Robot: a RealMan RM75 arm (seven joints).
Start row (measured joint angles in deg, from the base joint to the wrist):
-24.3 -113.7 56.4 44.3 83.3 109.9 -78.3
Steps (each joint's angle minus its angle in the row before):
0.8 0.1 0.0 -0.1 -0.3 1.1 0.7
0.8 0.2 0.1 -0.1 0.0 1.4 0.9
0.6 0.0 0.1 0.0 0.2 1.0 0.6
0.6 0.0 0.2 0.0 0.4 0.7 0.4
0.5 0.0 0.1 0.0 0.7 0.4 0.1
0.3 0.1 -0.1 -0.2 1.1 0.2 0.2
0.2 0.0 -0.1 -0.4 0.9 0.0 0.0
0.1 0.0 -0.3 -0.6 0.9 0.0 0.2
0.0 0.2 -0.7 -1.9 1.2 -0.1 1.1
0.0 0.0 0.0 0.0 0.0 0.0 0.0
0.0 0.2 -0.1 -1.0 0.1 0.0 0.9
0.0 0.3 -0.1 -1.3 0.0 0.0 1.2
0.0 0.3 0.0 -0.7 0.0 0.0 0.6
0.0 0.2 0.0 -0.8 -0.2 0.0 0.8
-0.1 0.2 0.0 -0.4 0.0 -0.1 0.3
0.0 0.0 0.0 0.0 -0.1 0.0 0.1
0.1 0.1 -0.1 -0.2 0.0 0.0 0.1
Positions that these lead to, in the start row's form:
-23.5 -113.6 56.4 44.2 83.0 111.0 -77.6
-22.7 -113.4 56.5 44.1 83.0 112.4 -76.7
-22.1 -113.4 56.6 44.1 83.2 113.4 -76.1
-21.5 -113.4 56.8 44.1 83.6 114.1 -75.7
-21.0 -113.4 56.9 44.1 84.3 114.5 -75.6
-20.7 -113.3 56.8 43.9 85.4 114.7 -75.4
-20.5 -113.3 56.7 43.5 86.3 114.7 -75.4
-20.4 -113.3 56.4 42.9 87.2 114.7 -75.2
-20.4 -113.1 55.7 41.0 88.4 114.6 -74.1
-20.4 -113.1 55.7 41.0 88.4 114.6 -74.1
-20.4 -112.9 55.6 40.0 88.5 114.6 -73.2
-20.4 -112.6 55.5 38.7 88.5 114.6 -72.0
-20.4 -112.3 55.5 38.0 88.5 114.6 -71.4
-20.4 -112.1 55.5 37.2 88.3 114.6 -70.6
-20.5 -111.9 55.5 36.8 88.3 114.5 -70.3
-20.5 -111.9 55.5 36.8 88.2 114.5 -70.2
-20.4 -111.8 55.4 36.6 88.2 114.5 -70.1

